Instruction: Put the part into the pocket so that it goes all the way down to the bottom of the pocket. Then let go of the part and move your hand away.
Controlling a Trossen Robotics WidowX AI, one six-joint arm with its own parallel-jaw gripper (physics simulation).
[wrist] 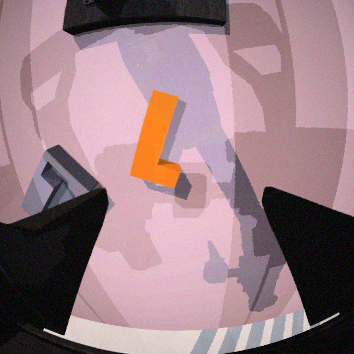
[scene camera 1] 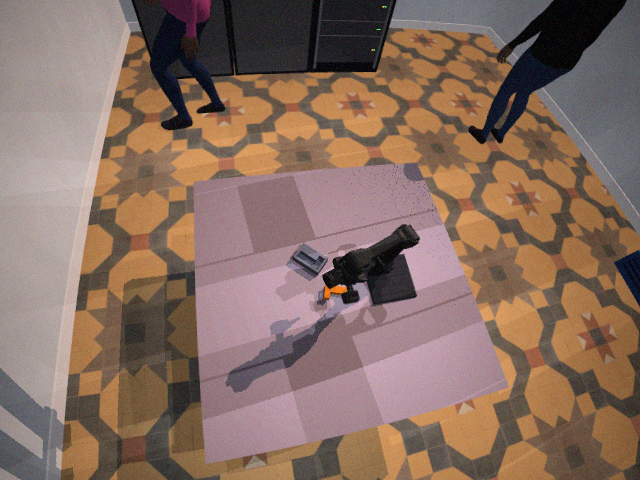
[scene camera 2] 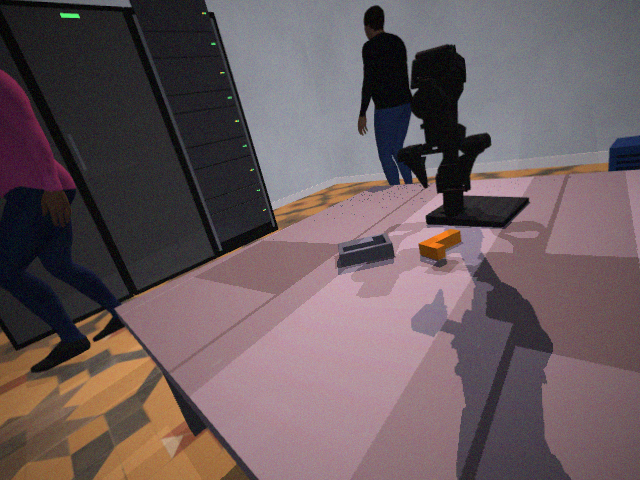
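Pixels of known places: gripper, fingertip midpoint: (wrist: 186, 195) (scene camera 1: 342, 286) (scene camera 2: 445, 186); arm's base, link origin: (scene camera 1: 379, 268) (scene camera 2: 453, 209).
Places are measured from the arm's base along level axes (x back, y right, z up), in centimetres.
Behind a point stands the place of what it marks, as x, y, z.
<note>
The orange L-shaped part (scene camera 1: 337, 290) @(-23.6, -3.1, 0.6) (scene camera 2: 433, 248) @(-29.9, -3.0, 0.4) (wrist: 147, 142) @(-24.0, -1.9, 0.6) lies flat on the table, apart from the pocket block. The grey block (scene camera 1: 317, 268) @(-27.4, 10.8, -2.0) (scene camera 2: 366, 255) @(-32.9, 13.4, -0.6) (wrist: 77, 172) @(-26.2, 9.4, -0.3) stands on the table to the part's left in the wrist view, with its L-shaped pocket facing up and empty where it shows. The left finger hides part of the block there. My gripper (scene camera 1: 341, 287) @(-24.9, -5.7, 13.5) (scene camera 2: 445, 181) @(-24.9, -5.7, 13.5) (wrist: 186, 195) @(-24.9, -5.7, 13.5) is open and empty, above the table near the part, with its fingers pointing down. The part shows ahead of the fingertips, between their lines, in the wrist view.
The arm's black base plate (scene camera 1: 395, 291) @(2.4, -12.7, -0.8) (scene camera 2: 504, 212) @(-2.1, -13.8, -0.9) (wrist: 150, 21) @(-8.0, -4.8, -2.0) is close behind the part. The pinkish table (scene camera 1: 248, 310) @(-63.3, 2.4, -2.3) (scene camera 2: 289, 361) @(-70.4, 8.9, -2.4) carries the arm's shadows. Two people and dark cabinets (scene camera 1: 271, 38) (scene camera 2: 77, 129) stand beyond the table.
</note>
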